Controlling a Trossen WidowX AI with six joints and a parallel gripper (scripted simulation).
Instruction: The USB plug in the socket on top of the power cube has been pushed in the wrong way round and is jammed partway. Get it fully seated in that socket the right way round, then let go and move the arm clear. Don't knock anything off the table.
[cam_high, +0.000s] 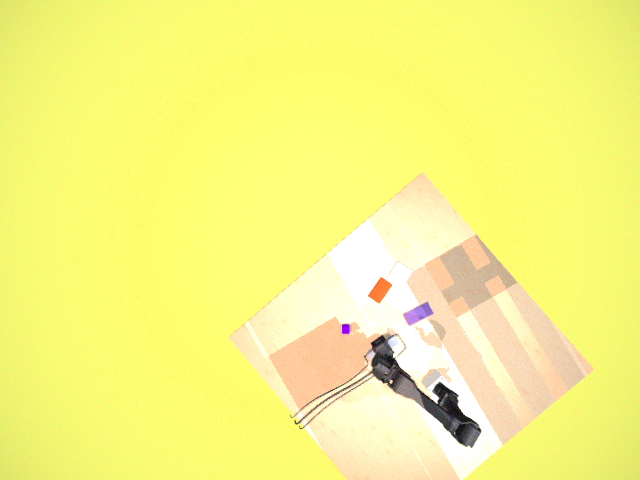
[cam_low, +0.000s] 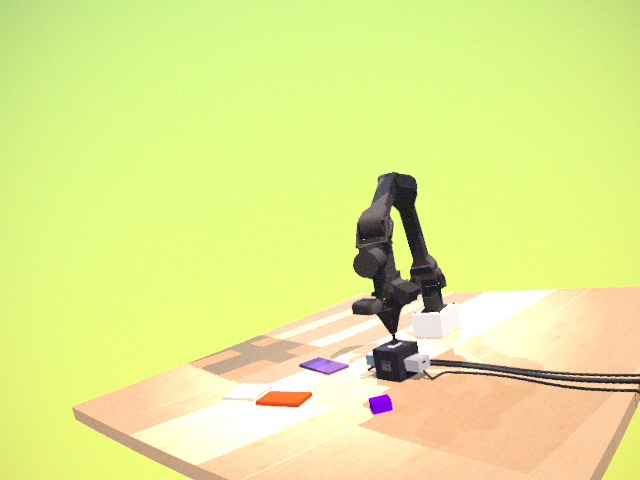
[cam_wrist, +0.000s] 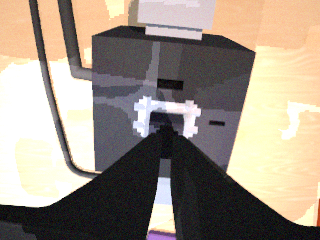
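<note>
My gripper tip is 2 cm above the usb plug. From my gripper tip the other things lie so: usb socket: 4 cm below; purple block: 19 cm ahead, 5 cm to the left, 9 cm below; purple flat tile: 5 cm behind, 25 cm to the right, 10 cm below.
</note>
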